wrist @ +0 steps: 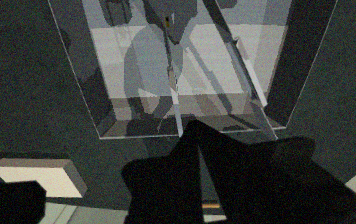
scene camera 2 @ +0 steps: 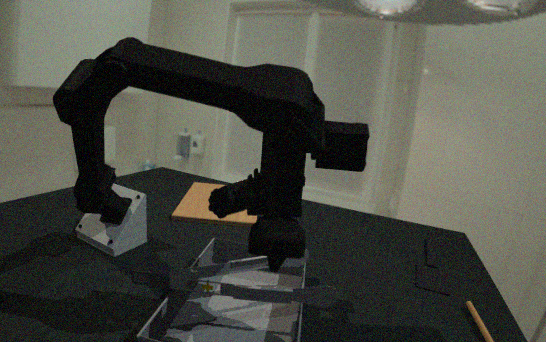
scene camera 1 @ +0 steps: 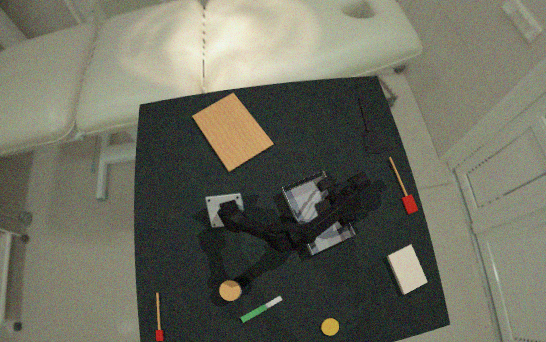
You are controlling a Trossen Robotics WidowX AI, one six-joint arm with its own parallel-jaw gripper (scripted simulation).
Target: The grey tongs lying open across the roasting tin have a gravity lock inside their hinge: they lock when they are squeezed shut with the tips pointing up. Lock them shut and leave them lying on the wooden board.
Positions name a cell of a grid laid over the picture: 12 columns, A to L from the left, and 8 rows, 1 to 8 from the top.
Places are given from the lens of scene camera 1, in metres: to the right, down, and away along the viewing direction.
white block (scene camera 1: I7): 0.55, 0.39, 1.15
metal roasting tin (scene camera 1: G5): 0.11, 0.11, 1.30
wooden board (scene camera 1: F4): -0.17, -0.16, 1.39
